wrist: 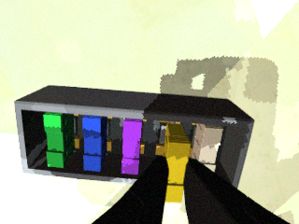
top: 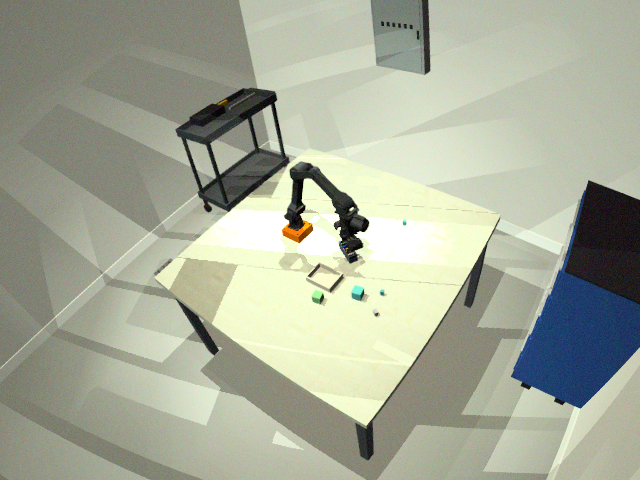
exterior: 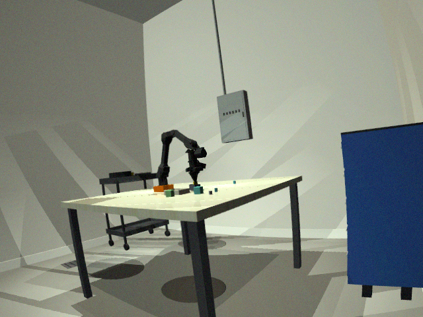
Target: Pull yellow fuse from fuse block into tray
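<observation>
My gripper tip is 2 cm short of the white fuse, 1 cm to the left of it and 3 cm above it. From my gripper tip the other things lie so: yellow fuse: 1 cm below; then blue fuse: 3 cm behind, 2 cm to the left, 3 cm below; then purple fuse: 2 cm behind, 1 cm to the left, 3 cm below.
</observation>
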